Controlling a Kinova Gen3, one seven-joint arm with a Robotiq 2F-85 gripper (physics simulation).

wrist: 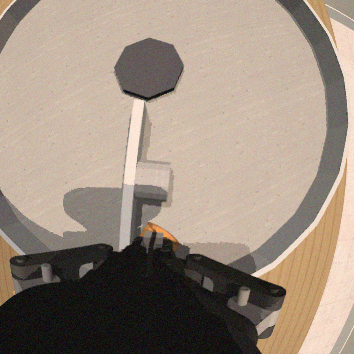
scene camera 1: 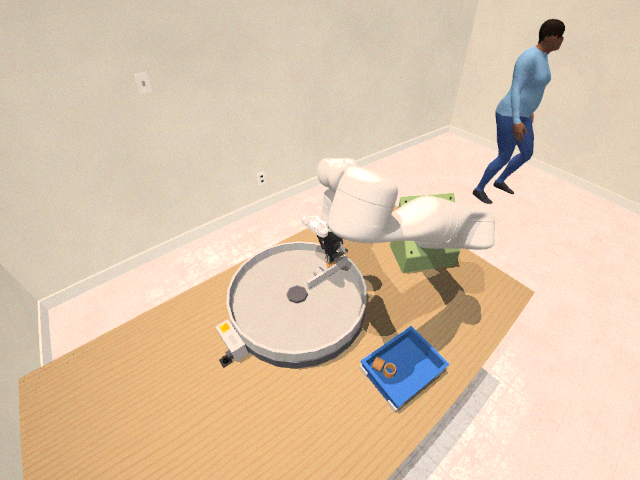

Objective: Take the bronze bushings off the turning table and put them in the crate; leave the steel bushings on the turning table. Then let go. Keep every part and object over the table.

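Places are measured from the arm's base along level axes (x down, y right, z back), in millimetres.
Pixels of known places: gripper, fingertip midpoint: [wrist: 153,243] [scene camera 1: 329,261].
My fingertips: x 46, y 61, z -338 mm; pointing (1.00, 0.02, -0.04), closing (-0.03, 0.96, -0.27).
Ahead of a thing's pixels: the offset from my fingertips to its middle. "spot": to the spot under its first point.
My gripper [scene camera 1: 332,260] [wrist: 153,243] is shut, with its fingertips low over the turning table @(dx +32, dy -62, dz -139 mm) [scene camera 1: 268,320] [wrist: 240,125], near the rim. A bronze bushing @(dx +16, dy +3, dz +6 mm) [scene camera 1: 329,265] [wrist: 164,233] is right at the fingertips; they cover most of it, and it is not between them. A steel bushing @(dx +16, dy -19, dz -44 mm) [scene camera 1: 318,270] [wrist: 153,180] lies on its side against the light bar, nearer the hub. In the scene view, two bronze bushings, one on its side @(spot: dx +50, dy -354, dz -24 mm) [scene camera 1: 377,364] and one showing its open ring [scene camera 1: 389,370], lie in the left corner of the blue crate @(dx +59, dy -388, dz +40 mm) [scene camera 1: 412,374]. The fingers may hide other parts.
A light bar @(spot: dx +20, dy -39, dz -39 mm) [scene camera 1: 323,277] [wrist: 132,150] crosses the turning table from near the dark hub @(dx +27, dy -62, dz -139 mm) [scene camera 1: 297,293] [wrist: 149,68] towards the rim. A control box @(spot: dx +26, dy -150, dz -360 mm) [scene camera 1: 233,342] with a yellow button stands beside the turning table. A green robot base [scene camera 1: 426,259] and a person [scene camera 1: 528,82] are at the right.
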